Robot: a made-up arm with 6 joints.
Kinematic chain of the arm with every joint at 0, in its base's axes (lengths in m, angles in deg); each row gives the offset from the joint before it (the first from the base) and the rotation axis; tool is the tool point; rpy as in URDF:
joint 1: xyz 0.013 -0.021 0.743 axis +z
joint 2: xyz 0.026 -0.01 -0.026 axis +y
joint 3: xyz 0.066 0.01 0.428 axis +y
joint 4: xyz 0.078 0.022 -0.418 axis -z
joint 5: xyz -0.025 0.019 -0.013 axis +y
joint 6: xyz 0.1 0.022 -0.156 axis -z
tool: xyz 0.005 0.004 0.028 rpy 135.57 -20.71 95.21
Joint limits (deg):
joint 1: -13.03..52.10
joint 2: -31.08..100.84
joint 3: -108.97..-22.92
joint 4: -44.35..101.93
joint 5: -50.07..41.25
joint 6: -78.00..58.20
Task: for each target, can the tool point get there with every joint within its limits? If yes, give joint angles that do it. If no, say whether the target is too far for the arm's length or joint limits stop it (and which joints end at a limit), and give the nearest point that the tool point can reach.
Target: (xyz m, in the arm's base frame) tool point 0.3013 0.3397 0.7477
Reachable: yes | joints 43.87 -10.23 -32.03 -26.42 31.50 16.37
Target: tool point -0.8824 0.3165 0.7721
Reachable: no: joint limits stop it (at a limit: joint 2, joint 3, joint 5) | nearest point -0.1273 0.0319 0.4205 | short by 0.880 m
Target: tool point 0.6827 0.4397 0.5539
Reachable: yes | joints 31.88 50.68 -77.90 16.49 -14.42 -40.43
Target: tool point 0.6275 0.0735 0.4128
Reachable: yes | joints 13.82 50.84 -58.86 73.97 -5.23 23.09
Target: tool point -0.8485 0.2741 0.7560
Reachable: no: joint limits stop it (at a limit: joint 2, joint 3, joint 5) | nearest point -0.1287 0.0276 0.4206 | short by 0.831 m
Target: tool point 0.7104 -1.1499 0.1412
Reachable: no: too far | nearest point 0.6943 -0.3007 0.2726 | short by 0.859 m
